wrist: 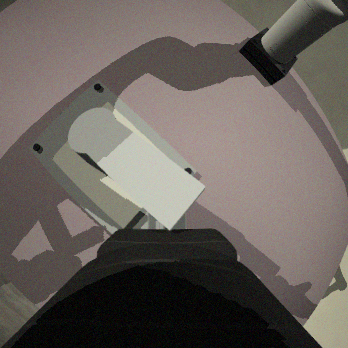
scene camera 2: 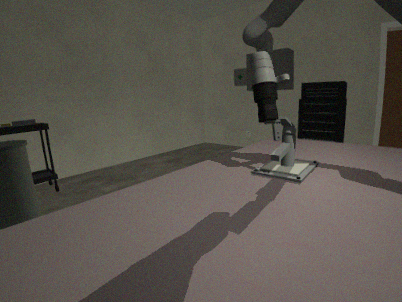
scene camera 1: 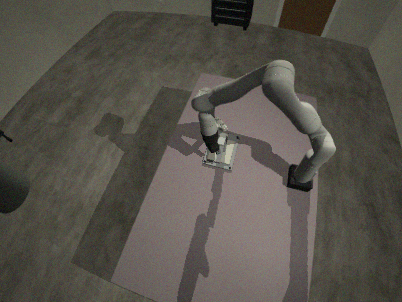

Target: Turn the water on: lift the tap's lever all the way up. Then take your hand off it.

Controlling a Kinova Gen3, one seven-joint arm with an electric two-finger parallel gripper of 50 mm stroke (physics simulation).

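Scene camera 2 gives me my gripper [scene camera 2: 277, 140]. In the wrist view I see the gripper [wrist: 167, 208] again, together with a tap lever [wrist: 164, 189] and a pale square base plate [wrist: 97, 94].
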